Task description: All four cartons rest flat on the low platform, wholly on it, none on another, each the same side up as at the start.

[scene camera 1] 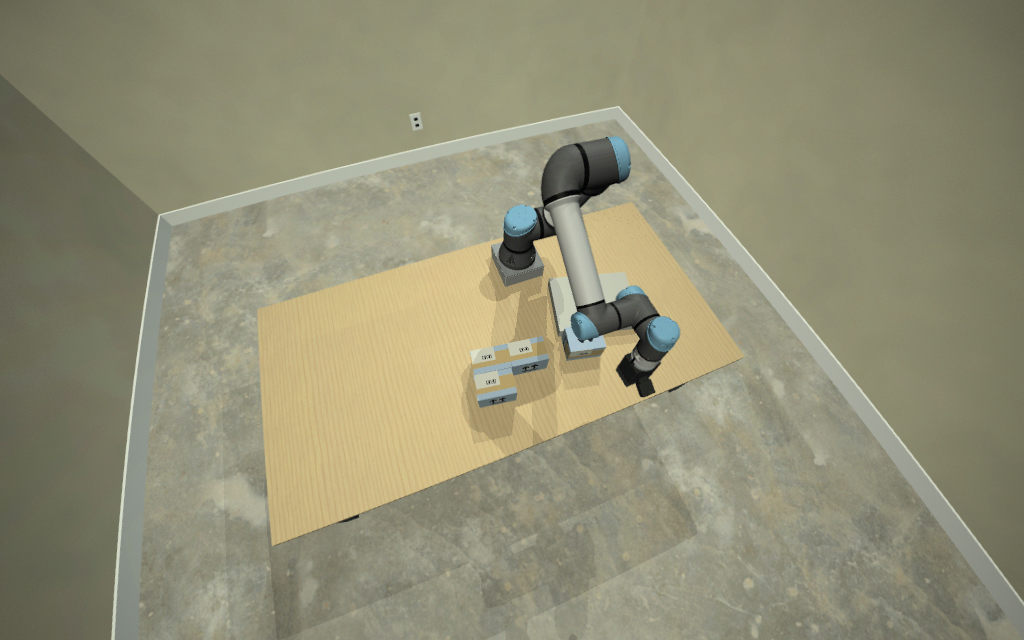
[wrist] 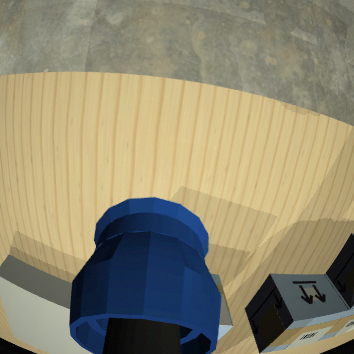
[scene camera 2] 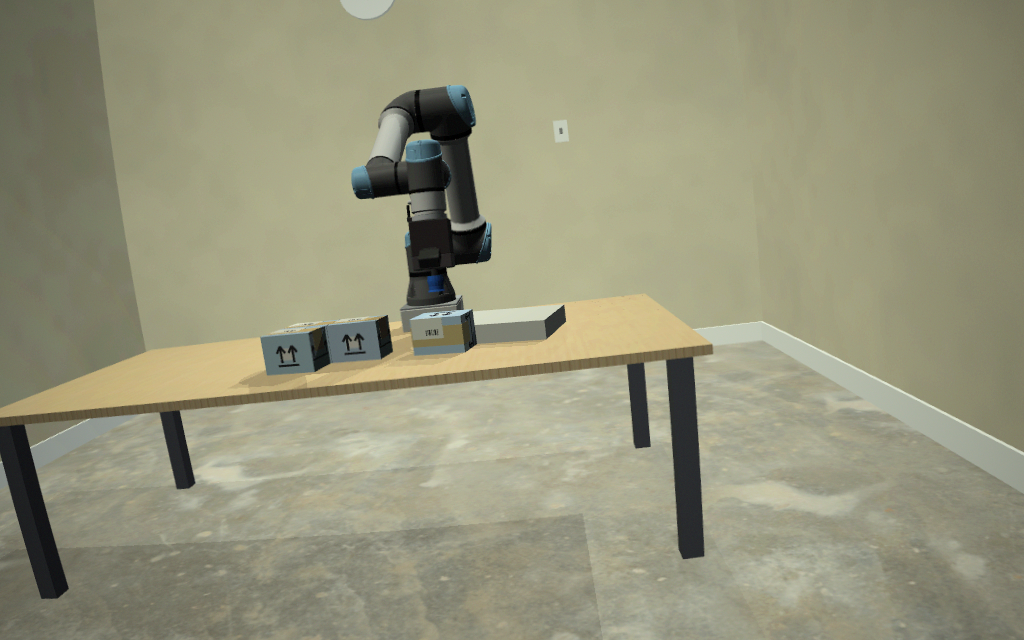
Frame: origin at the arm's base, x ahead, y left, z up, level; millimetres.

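Where they show: hand at its tool point: (wrist: 150, 247) (scene camera 2: 436, 291); arm's base at its link origin: (scene camera 1: 517, 255) (scene camera 2: 431, 301).
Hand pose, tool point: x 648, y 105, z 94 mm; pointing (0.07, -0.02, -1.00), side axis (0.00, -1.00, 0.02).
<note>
Each offset is from my tool point to the top centre of the thing. "spot": to the spot under its first point. Level surfaces: height alone.
One carton @(208 mm back, 24 mm right, 77 mm down) (scene camera 1: 584, 350) (scene camera 2: 441, 333) (wrist: 223, 300) stands on the table beside the low grey platform @(352 mm back, 101 mm left, 118 mm down) (scene camera 1: 559, 298) (scene camera 2: 512, 326) (wrist: 40, 320). It has a blue top and is partly hidden by the arm in scene camera 1 and by the cup in the wrist view. Two cartons, one at the right (scene camera 1: 530, 363) (scene camera 2: 357, 339) (wrist: 312, 297) and one at the front @(spot: 133 mm back, 393 mm right, 71 mm down) (scene camera 1: 496, 393) (scene camera 2: 293, 353), stand in a close group with a back-left carton @(253 mm back, 368 mm right, 71 mm down) (scene camera 1: 485, 357). My blue suction cup (scene camera 2: 435, 283) (wrist: 150, 220) holds nothing and hangs a little above the lone carton. The cup is hidden in scene camera 1.
The wooden table @(166 mm down) (scene camera 1: 362, 392) (scene camera 2: 181, 369) (wrist: 125, 125) carries everything. The arm's base (scene camera 1: 517, 264) (scene camera 2: 431, 301) stands behind the cartons. The forearm (scene camera 1: 579, 252) passes over the platform in scene camera 1.
</note>
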